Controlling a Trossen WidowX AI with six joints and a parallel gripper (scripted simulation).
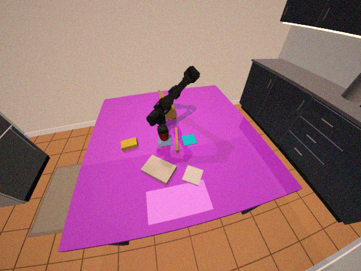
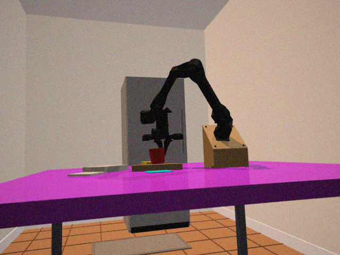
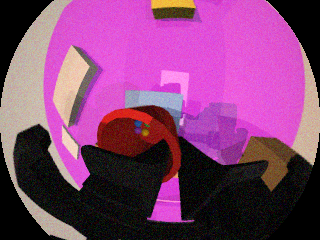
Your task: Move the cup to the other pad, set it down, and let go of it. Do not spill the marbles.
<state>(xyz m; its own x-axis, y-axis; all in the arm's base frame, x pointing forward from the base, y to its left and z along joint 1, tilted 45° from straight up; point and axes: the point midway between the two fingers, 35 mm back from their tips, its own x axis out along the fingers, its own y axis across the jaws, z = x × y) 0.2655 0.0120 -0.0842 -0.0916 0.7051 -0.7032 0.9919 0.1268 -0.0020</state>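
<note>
Now: the blue-grey pad 40 mm ahead of my gripper tip, 10 mm to the left of it and 70 mm below it. Also, from my gripper tip: red cup 30 mm ahead; wooden bar 40 mm ahead, 90 mm to the left, 60 mm below; yellow block 40 mm ahead, 250 mm to the right, 50 mm below.
</note>
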